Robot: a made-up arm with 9 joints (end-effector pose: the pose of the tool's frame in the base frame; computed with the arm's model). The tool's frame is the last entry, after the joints.
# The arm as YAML. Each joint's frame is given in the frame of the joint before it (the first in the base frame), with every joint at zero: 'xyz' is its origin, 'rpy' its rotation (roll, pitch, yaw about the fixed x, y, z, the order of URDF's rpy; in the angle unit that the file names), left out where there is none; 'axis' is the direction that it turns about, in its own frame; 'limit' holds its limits. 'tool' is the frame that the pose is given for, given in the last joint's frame.
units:
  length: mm
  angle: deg
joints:
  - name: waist
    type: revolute
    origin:
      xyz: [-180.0, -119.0, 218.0]
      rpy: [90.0, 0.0, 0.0]
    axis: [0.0, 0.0, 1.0]
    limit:
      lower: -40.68
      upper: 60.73
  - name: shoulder
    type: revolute
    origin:
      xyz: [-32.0, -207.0, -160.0]
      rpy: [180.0, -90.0, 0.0]
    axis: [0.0, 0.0, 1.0]
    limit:
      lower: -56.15
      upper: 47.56
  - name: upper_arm
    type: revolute
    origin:
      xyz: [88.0, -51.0, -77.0]
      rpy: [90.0, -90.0, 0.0]
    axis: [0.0, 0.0, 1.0]
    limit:
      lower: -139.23
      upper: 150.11
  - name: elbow
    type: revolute
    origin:
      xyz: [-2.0, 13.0, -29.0]
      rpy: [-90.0, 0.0, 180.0]
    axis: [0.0, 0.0, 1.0]
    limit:
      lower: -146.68
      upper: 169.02
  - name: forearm
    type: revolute
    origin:
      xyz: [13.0, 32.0, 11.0]
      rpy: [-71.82, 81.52, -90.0]
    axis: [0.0, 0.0, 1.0]
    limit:
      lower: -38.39
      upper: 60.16
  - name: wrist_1
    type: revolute
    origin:
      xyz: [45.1, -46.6, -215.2]
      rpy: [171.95, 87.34, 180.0]
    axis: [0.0, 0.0, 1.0]
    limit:
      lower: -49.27
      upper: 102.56
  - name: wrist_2
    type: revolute
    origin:
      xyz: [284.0, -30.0, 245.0]
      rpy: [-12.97, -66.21, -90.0]
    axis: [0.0, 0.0, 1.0]
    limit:
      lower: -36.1
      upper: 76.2
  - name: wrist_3
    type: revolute
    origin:
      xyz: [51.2, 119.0, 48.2]
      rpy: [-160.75, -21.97, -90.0]
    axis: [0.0, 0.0, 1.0]
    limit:
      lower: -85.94
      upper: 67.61
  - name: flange
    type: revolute
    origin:
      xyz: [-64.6, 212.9, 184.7]
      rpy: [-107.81, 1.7, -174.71]
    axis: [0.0, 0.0, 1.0]
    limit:
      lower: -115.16
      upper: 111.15
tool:
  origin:
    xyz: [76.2, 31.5, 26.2]
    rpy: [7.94, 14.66, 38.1]
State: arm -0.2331 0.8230 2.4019 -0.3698 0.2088 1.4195 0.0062 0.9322 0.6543
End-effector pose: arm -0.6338 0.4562 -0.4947 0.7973 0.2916 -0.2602 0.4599
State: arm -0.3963 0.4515 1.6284 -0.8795 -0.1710 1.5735 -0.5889 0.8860 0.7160
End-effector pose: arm -1.0131 0.0262 -0.3456 0.1504 0.1193 -0.8446 0.4998
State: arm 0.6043 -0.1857 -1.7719 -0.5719 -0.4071 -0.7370 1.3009 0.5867 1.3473
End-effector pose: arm -0.2613 -0.4330 -0.1209 0.6482 0.3331 0.1041 0.6768
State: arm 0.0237 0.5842 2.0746 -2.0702 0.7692 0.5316 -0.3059 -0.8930 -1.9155
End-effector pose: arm -0.2845 -0.2758 -0.4808 0.4228 0.8102 -0.3971 0.0841
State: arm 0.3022 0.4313 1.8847 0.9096 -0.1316 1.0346 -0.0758 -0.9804 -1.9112
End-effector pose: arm -0.6286 0.1106 0.1970 -0.1060 -0.6438 -0.2285 0.7225
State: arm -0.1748 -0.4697 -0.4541 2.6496 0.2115 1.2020 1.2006 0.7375 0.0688
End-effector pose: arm -0.3573 0.2086 0.5851 -0.5671 0.2101 -0.6048 0.5181
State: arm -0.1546 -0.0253 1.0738 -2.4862 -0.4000 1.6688 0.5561 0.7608 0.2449
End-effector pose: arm -0.7288 -0.3125 0.4197 -0.4159 -0.5222 -0.2291 0.7084
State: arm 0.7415 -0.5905 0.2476 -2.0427 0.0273 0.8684 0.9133 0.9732 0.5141
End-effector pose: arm -0.5251 -0.2546 -0.4797 -0.0876 -0.7876 -0.5346 0.2936
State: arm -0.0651 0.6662 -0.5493 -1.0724 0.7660 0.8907 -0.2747 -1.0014 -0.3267
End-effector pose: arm -0.3656 0.3276 -0.3285 -0.6117 0.6483 0.4340 0.1309
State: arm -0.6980 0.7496 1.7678 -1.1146 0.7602 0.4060 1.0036 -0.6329 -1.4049
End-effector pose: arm -0.8475 0.2671 -0.0079 -0.7174 -0.5606 -0.1988 0.3628
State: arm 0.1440 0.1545 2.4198 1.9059 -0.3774 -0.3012 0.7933 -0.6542 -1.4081
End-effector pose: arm -0.1054 -0.3534 0.3270 0.1644 0.1269 0.2168 0.9539
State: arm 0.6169 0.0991 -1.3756 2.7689 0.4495 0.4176 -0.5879 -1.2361 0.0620
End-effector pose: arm -0.3131 0.2314 0.3664 0.0976 -0.3193 -0.9419 0.0379
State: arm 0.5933 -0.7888 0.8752 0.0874 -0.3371 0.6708 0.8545 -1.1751 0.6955
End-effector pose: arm 0.0164 0.2959 -0.2407 -0.1988 0.7726 -0.5446 0.2586
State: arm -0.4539 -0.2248 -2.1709 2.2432 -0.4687 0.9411 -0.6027 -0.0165 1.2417
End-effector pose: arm 0.1450 0.0134 0.5243 -0.5432 0.6921 -0.4707 0.0661
